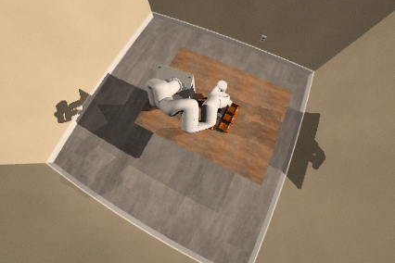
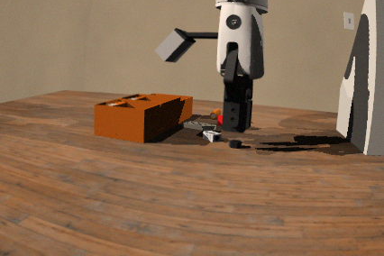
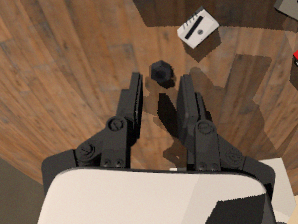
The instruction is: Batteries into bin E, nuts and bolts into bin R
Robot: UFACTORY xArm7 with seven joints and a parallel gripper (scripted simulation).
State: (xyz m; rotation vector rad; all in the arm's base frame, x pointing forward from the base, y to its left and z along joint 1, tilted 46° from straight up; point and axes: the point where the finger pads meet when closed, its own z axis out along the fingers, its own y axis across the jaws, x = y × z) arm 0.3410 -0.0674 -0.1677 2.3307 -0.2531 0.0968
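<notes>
The small black piece is 40 mm below my hand. Also, from my hand: orange bin (150 mm ahead, 110 mm to the right, 20 mm below); then red block (140 mm to the right, 40 mm below); then pale grey block (30 mm ahead, 30 mm to the right, 40 mm below).
</notes>
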